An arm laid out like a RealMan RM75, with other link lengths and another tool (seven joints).
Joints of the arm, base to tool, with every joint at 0 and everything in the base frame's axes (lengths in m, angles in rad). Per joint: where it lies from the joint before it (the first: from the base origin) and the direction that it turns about. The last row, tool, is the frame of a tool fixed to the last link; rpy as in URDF.
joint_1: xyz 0 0 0.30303 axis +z
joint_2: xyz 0 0 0 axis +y
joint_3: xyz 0 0 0.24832 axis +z
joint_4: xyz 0 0 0 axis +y
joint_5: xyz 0 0 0.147 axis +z
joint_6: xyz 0 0 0 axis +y
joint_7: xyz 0 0 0.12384 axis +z
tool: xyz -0.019 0.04 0.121 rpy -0.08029 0 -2.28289
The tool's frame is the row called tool.
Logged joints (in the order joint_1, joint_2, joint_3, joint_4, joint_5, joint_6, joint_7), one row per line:
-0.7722 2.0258 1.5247 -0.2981 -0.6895 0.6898 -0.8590
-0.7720 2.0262 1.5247 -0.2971 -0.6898 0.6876 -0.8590
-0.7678 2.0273 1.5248 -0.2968 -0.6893 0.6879 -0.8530
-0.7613 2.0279 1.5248 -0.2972 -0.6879 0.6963 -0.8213
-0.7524 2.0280 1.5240 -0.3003 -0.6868 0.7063 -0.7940
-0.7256 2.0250 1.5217 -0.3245 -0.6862 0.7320 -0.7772
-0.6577 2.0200 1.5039 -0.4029 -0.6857 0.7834 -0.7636
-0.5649 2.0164 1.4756 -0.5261 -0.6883 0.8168 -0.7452
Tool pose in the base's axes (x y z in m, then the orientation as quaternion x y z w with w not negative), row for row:
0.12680 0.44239 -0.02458 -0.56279 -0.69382 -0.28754 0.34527
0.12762 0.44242 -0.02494 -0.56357 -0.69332 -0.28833 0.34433
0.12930 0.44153 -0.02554 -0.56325 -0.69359 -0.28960 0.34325
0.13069 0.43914 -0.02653 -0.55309 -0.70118 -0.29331 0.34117
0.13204 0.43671 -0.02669 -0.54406 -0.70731 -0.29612 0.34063
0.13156 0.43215 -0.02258 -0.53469 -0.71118 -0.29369 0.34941
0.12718 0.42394 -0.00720 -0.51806 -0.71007 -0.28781 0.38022
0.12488 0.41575 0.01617 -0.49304 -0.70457 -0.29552 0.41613
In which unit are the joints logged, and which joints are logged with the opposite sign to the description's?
The joints are logged in radians. Opposite sign: joint_1, joint_3, joint_6, joint_7.
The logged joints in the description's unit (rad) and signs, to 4 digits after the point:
0.7722 2.0258 -1.5247 -0.2981 -0.6895 -0.6898 0.8590
0.7720 2.0262 -1.5247 -0.2971 -0.6898 -0.6876 0.8590
0.7678 2.0273 -1.5248 -0.2968 -0.6893 -0.6879 0.8530
0.7613 2.0279 -1.5248 -0.2972 -0.6879 -0.6963 0.8213
0.7524 2.0280 -1.5240 -0.3003 -0.6868 -0.7063 0.7940
0.7256 2.0250 -1.5217 -0.3245 -0.6862 -0.7320 0.7772
0.6577 2.0200 -1.5039 -0.4029 -0.6857 -0.7834 0.7636
0.5649 2.0164 -1.4756 -0.5261 -0.6883 -0.8168 0.7452

